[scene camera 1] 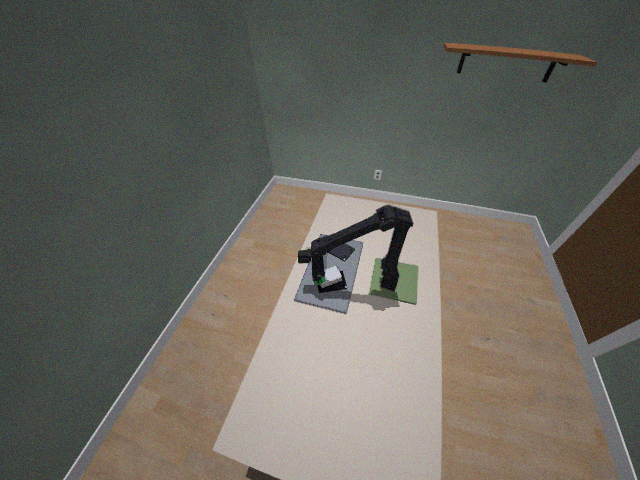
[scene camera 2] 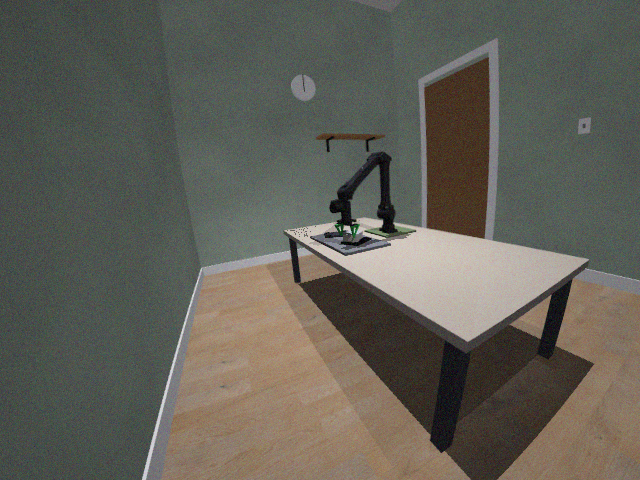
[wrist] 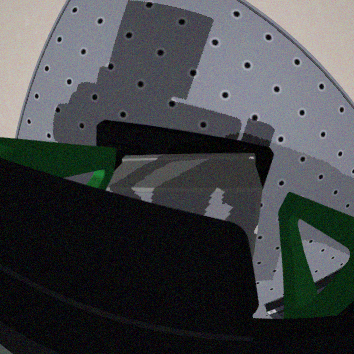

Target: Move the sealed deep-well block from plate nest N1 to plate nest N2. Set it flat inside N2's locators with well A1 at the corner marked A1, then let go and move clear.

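The sealed deep-well block, pale grey with a foil top, sits in the black plate nest N1 on the grey perforated board. My gripper is open and low over the board. Its green fingers stand one on each side of the block. The arm's shadow lies across the block's top. The empty dark nest N2 lies further back on the board, and only its corner shows in the wrist view. Corner marks are not readable.
The arm's base stands on a green mat to the right of the board. The board lies near the far end of a long beige table. A wall shelf hangs high on the back wall.
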